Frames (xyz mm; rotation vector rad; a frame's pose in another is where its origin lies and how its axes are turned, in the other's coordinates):
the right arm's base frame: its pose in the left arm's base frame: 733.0 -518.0 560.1 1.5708 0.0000 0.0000
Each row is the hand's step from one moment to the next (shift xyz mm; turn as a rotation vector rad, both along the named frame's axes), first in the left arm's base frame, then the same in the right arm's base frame.
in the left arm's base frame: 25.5 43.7 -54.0 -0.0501 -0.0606 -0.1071
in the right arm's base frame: 25.5 -54.0 -43.7 -0.0501 -0.1071 0.0606
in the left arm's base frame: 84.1 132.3 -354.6 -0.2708 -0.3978 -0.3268
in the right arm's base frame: 84.1 -354.6 -132.3 -0.2708 -0.3268 0.3978
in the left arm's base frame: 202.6 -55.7 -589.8 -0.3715 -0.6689 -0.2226
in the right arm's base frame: 202.6 -589.8 55.7 -0.3715 -0.2226 0.6689
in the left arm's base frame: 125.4 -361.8 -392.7 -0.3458 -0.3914 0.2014
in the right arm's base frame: 125.4 -392.7 361.8 -0.3458 0.2014 0.3914
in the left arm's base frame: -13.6 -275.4 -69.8 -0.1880 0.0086 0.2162
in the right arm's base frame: -13.6 -69.8 275.4 -0.1880 0.2162 -0.0086
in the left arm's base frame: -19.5 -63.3 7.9 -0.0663 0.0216 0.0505
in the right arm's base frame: -19.5 7.9 63.3 -0.0663 0.0505 -0.0216
